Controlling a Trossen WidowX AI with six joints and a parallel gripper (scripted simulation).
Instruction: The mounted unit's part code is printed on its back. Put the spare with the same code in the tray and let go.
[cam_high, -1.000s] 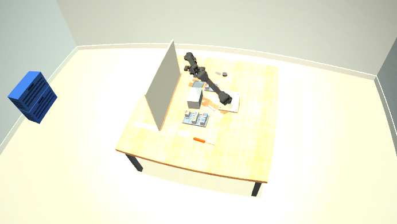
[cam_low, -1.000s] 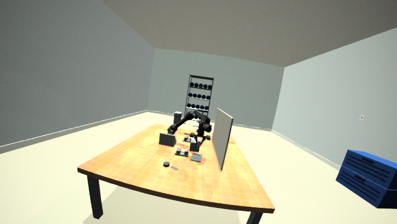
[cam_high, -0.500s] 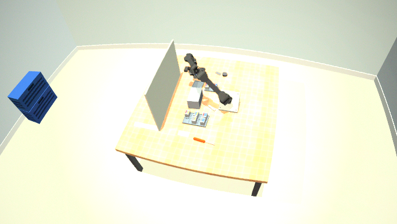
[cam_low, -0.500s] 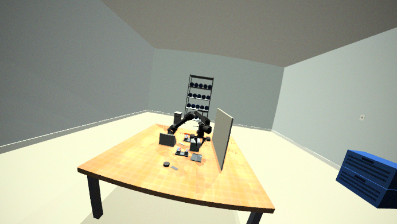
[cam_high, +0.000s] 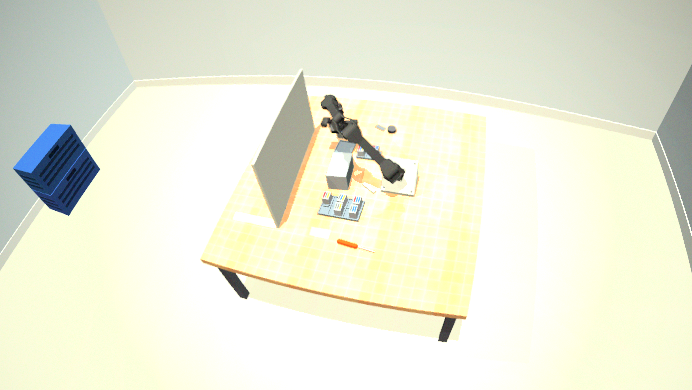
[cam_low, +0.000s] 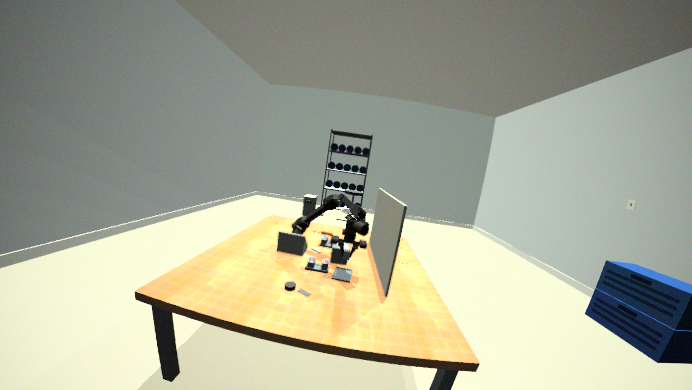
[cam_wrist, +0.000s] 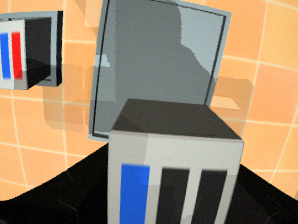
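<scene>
My gripper tip is now 1 cm past the flat grey tray and 11 cm above it. From my gripper tip the other things lie so: mounted unit: 8 cm behind, 20 cm to the left, 6 cm below; then tall grey panel: 16 cm ahead, 24 cm to the left, 11 cm above.
</scene>
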